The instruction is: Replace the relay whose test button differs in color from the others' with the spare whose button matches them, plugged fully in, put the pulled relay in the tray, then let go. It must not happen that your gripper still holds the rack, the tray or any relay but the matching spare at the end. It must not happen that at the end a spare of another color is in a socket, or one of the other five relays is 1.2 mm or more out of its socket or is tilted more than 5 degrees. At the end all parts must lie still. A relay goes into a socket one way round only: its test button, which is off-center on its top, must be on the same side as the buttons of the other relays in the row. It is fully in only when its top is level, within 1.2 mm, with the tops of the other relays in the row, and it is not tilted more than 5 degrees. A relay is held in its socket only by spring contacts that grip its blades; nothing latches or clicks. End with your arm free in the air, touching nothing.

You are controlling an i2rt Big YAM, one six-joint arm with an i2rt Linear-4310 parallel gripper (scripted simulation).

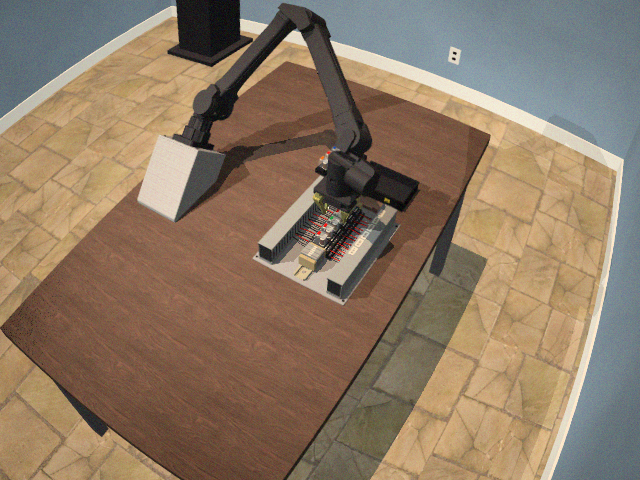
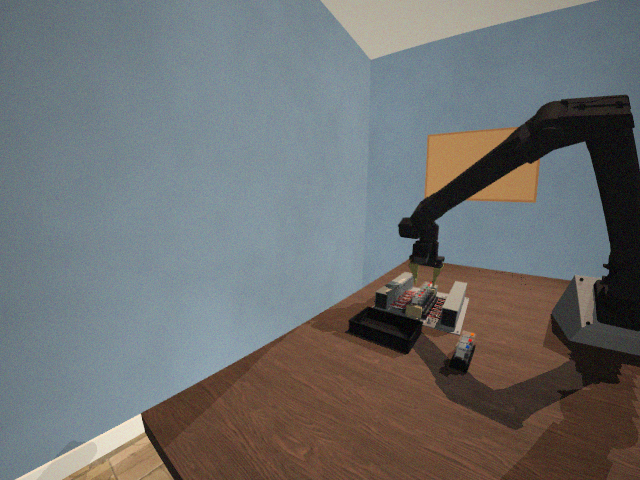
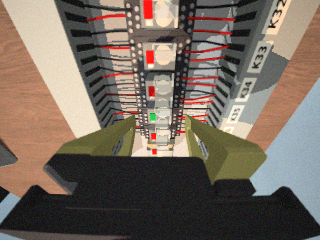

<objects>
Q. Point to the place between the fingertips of my gripper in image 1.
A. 334, 217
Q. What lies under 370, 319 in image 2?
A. A black tray.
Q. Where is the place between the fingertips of my gripper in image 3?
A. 160, 119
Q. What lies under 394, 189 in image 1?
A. A black tray.
</objects>
